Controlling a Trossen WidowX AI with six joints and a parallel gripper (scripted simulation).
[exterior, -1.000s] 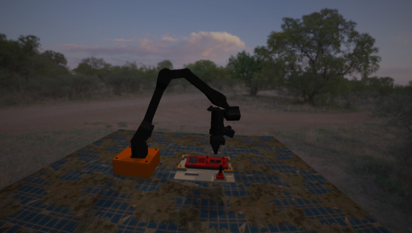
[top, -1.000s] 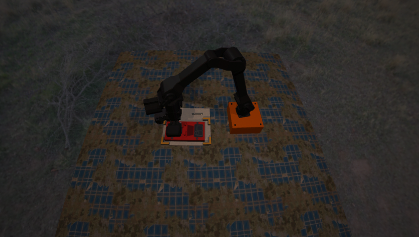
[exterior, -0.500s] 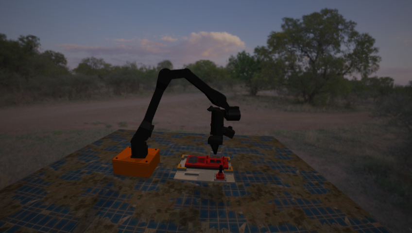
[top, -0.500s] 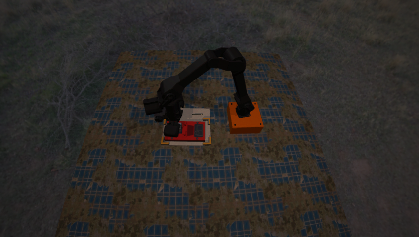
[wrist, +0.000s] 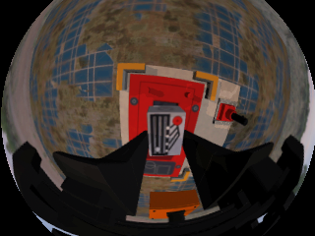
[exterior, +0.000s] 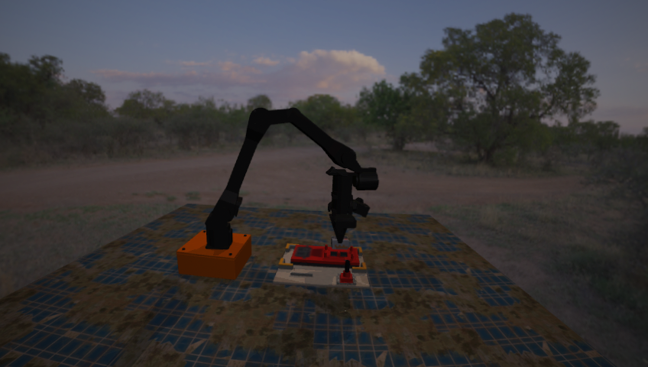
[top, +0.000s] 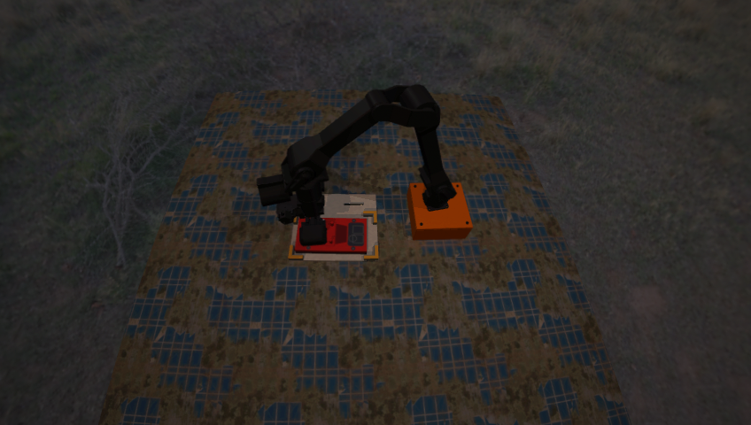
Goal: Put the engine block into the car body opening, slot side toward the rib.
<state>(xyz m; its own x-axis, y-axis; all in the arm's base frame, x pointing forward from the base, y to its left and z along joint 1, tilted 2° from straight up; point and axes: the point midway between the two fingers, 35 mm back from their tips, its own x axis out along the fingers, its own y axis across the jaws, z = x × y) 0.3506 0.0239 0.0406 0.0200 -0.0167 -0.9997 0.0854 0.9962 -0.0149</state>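
My gripper tip is now 1 cm above the grey engine block.
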